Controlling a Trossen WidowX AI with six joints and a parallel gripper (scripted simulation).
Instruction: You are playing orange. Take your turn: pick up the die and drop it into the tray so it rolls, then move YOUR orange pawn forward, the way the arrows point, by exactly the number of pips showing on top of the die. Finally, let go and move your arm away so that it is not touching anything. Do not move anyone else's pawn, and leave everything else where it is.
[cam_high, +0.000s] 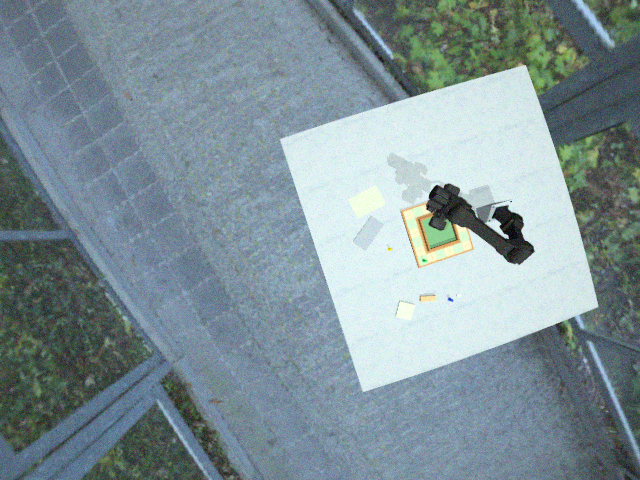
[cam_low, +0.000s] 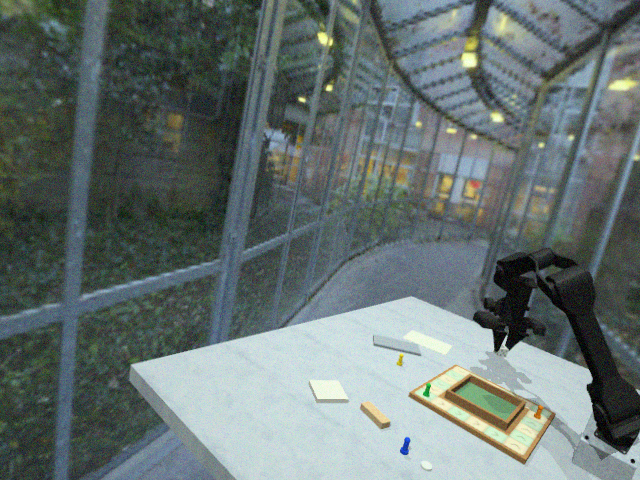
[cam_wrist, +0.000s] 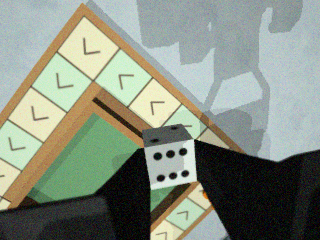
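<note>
My gripper tip is now 140 mm past the orange pawn, 90 mm above it and 20 mm to the right of it. Also, from my gripper tip: green tray (110 mm below, 100 mm to the left, 40 mm behind); then white die (right at my gripper tip); then green pawn (230 mm to the left, 90 mm below, 60 mm ahead).
</note>
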